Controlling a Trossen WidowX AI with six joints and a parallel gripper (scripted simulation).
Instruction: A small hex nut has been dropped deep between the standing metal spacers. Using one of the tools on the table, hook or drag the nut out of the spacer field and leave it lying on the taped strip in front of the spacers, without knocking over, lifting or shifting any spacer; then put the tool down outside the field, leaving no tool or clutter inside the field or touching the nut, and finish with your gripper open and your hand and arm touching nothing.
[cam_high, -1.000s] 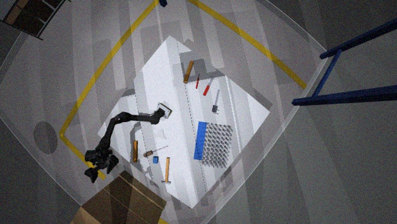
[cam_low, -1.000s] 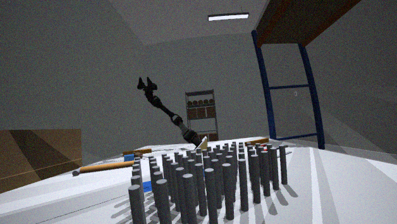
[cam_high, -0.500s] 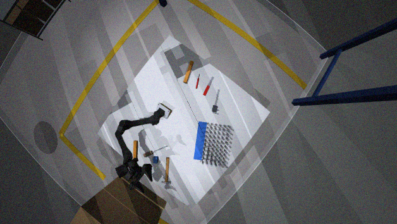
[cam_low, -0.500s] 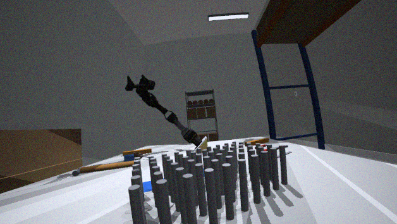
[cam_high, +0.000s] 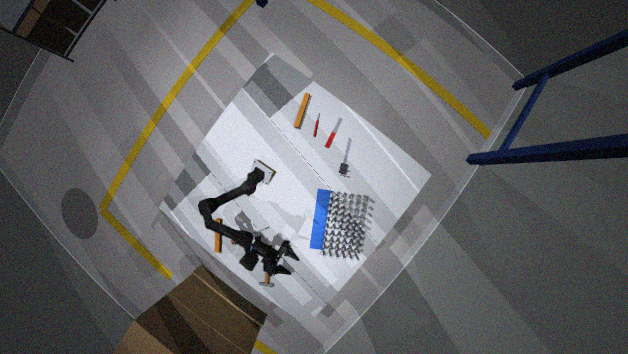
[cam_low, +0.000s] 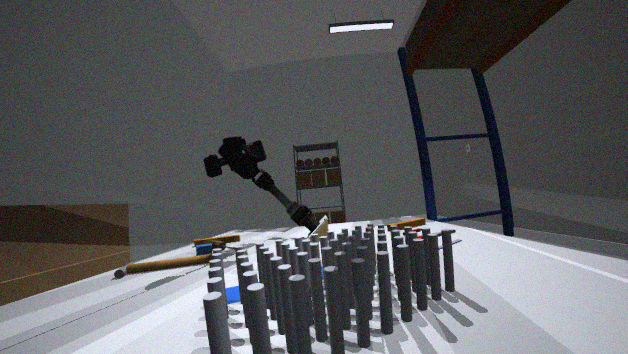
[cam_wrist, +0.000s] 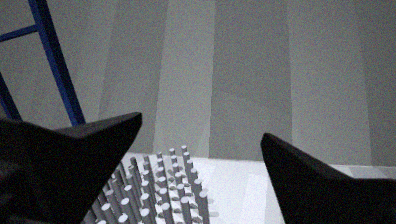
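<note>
The blue block lies 240 mm behind my gripper tip, 220 mm to the right of it and 310 mm below it. Also, from my gripper tip: blue taped strip: 20 mm ahead, 180 mm to the left, 330 mm below; thin red tool: 310 mm behind, 680 mm to the left, 330 mm below.
</note>
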